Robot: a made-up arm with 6 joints. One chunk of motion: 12 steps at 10 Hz.
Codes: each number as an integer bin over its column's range. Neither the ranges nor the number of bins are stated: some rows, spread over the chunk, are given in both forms.
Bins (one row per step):
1: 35 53 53 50 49 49
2: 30 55 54 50 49 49
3: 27 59 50 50 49 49
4: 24 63 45 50 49 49
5: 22 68 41 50 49 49
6: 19 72 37 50 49 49
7: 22 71 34 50 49 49
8: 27 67 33 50 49 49
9: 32 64 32 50 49 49
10: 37 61 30 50 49 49
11: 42 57 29 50 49 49
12: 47 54 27 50 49 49
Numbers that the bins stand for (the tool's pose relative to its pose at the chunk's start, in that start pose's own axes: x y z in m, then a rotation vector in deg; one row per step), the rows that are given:
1: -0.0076 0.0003 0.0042 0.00 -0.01 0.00
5: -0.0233 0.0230 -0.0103 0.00 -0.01 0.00
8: -0.0173 0.0215 -0.0200 0.00 -0.01 0.00
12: 0.0070 0.0018 -0.0273 0.00 -0.01 0.00
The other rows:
2: -0.0136 0.0033 0.0055 0.00 -0.01 0.00
3: -0.0173 0.0094 0.0006 0.00 -0.01 0.00
4: -0.0209 0.0155 -0.0055 0.00 -0.01 0.00
6: -0.0270 0.0291 -0.0152 0.00 -0.01 0.00
7: -0.0233 0.0276 -0.0188 0.00 -0.01 0.00
9: -0.0112 0.0170 -0.0212 0.00 -0.01 0.00
10: -0.0052 0.0124 -0.0236 0.00 -0.01 0.00
11: 0.0009 0.0064 -0.0248 0.00 -0.01 0.00

